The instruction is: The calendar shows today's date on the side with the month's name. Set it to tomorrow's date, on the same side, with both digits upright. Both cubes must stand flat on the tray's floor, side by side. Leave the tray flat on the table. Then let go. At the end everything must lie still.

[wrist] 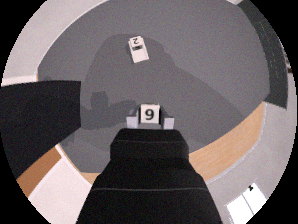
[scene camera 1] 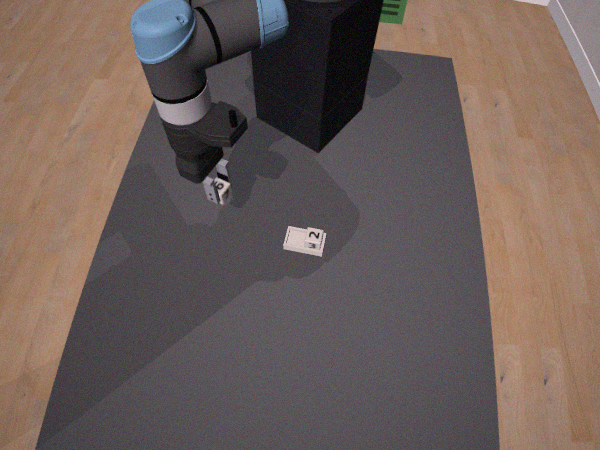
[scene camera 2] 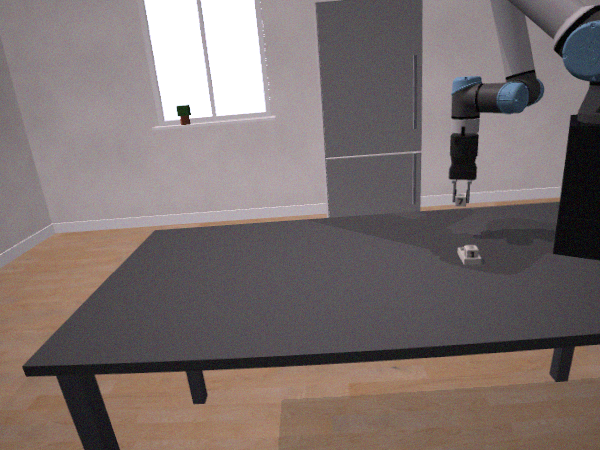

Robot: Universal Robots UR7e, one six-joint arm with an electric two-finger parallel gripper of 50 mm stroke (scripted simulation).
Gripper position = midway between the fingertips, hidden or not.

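My gripper [scene camera 1: 220, 192] is visible; the wrist view [wrist: 149, 111] and scene camera 2 [scene camera 2: 460, 201] show it too.
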